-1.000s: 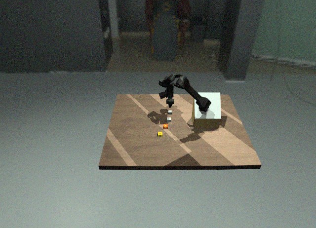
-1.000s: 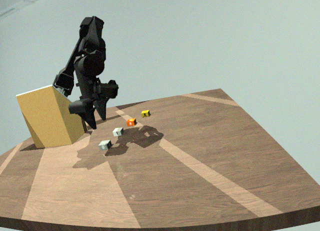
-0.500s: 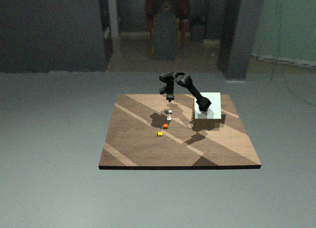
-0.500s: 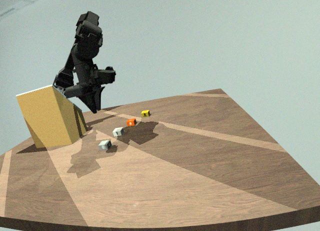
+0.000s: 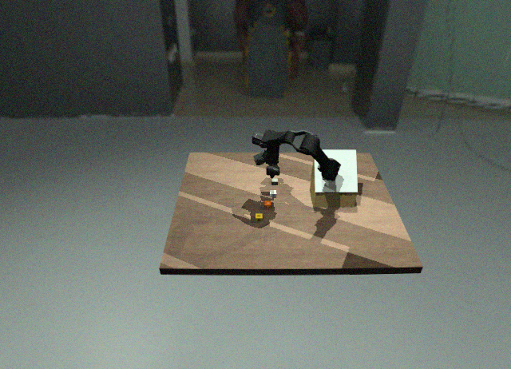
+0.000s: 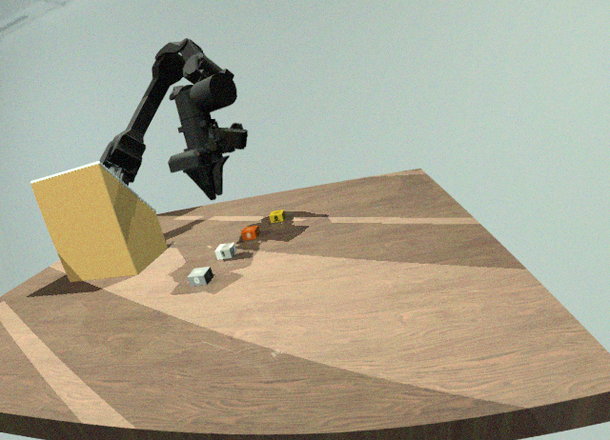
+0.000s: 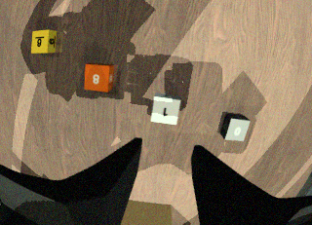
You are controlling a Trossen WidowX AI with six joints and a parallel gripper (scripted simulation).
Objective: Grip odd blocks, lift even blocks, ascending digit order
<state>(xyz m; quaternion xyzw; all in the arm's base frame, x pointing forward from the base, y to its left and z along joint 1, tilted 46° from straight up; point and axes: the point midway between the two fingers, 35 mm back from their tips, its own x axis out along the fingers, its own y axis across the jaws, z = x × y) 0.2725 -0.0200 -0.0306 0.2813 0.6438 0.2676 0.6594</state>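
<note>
The white block is 1 cm behind my gripper tip and 11 cm below it. From my gripper tip the other things lie so: yellow block 7 cm ahead, 18 cm to the left, 11 cm below; grey block 3 cm behind, 11 cm to the right, 11 cm below; orange block 2 cm ahead, 8 cm to the left, 11 cm below.
</note>
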